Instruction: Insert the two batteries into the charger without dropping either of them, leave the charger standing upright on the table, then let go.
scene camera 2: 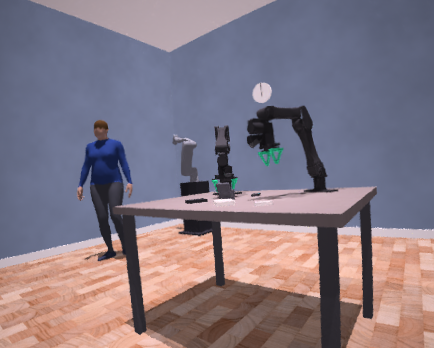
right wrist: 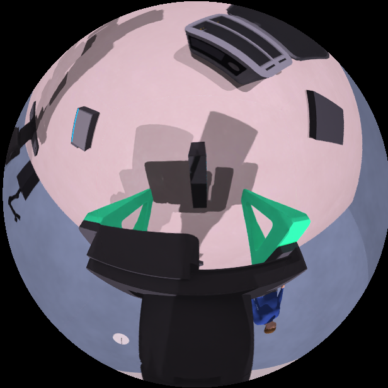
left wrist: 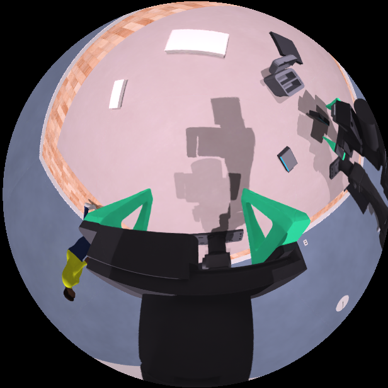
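Where they show: left gripper, fingertip midpoint: (scene camera 2: 271, 165); left arm's base, origin of the base link: (scene camera 2: 320, 191).
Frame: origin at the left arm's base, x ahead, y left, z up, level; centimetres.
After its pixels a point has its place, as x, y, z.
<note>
The grey charger (scene camera 2: 225, 190) {51.6, -15.0, 5.3} (left wrist: 285, 81) (right wrist: 239, 46) stands on the table, its slots facing up and a dark panel rising behind them. One dark battery (left wrist: 318, 118) (right wrist: 198, 172) is on the table below my right gripper (scene camera 2: 225, 184) {42.4, -32.7, 3.5} (left wrist: 325, 121) (right wrist: 196, 193). That gripper points down, open, with its fingers to either side of this battery in the right wrist view. The other battery (scene camera 2: 256, 194) {30.8, -17.8, 1.0} (left wrist: 287, 159) (right wrist: 85, 129), with a blue edge, lies on the table at the left of the right wrist view. My left gripper (scene camera 2: 270, 163) {33.7, 1.4, 16.4} (left wrist: 196, 193) is open and empty, high above the table.
A flat dark slab (scene camera 2: 196, 201) {65.2, -21.8, 0.8} (left wrist: 286, 47) (right wrist: 326, 118) lies near the charger. A large white slab (scene camera 2: 224, 202) {61.9, 2.7, 1.4} (left wrist: 197, 43) and a small white one (scene camera 2: 263, 202) {51.9, 17.5, 1.1} (left wrist: 118, 94) lie on the table (scene camera 2: 300, 202) {39.0, 24.9, 0.0}. A person (scene camera 2: 104, 160) stands on the floor beyond it.
</note>
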